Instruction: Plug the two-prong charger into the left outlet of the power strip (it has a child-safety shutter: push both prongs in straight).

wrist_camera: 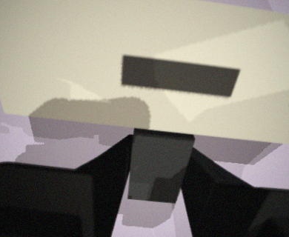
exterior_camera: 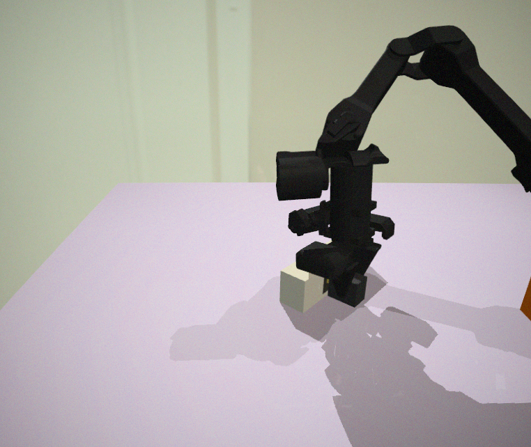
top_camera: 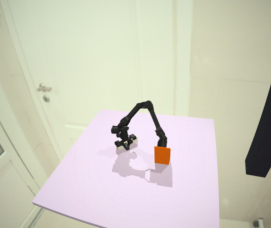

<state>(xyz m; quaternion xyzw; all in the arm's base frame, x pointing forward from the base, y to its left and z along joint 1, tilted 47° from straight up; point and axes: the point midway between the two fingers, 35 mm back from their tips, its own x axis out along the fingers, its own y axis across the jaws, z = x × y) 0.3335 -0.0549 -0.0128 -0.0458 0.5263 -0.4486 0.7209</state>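
Now: the two-prong charger 10 mm to the right of my gripper tip, 10 mm ahead of it and 10 mm above it.
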